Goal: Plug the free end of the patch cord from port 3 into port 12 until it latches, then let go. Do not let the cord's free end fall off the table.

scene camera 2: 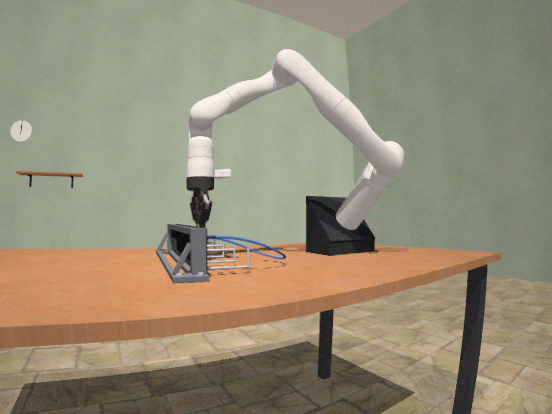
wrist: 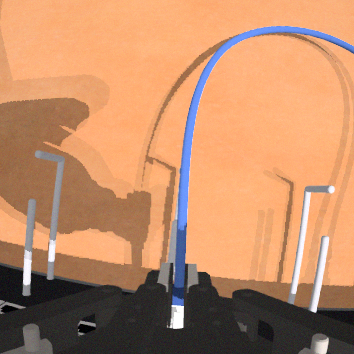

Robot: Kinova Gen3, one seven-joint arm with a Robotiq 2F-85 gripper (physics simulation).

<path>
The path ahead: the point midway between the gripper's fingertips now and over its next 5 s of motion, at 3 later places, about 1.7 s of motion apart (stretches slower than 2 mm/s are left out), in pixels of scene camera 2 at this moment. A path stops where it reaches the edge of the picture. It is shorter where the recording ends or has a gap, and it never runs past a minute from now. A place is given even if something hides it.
My gripper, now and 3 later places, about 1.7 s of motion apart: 201,237; 202,238; 203,236; 233,216
</path>
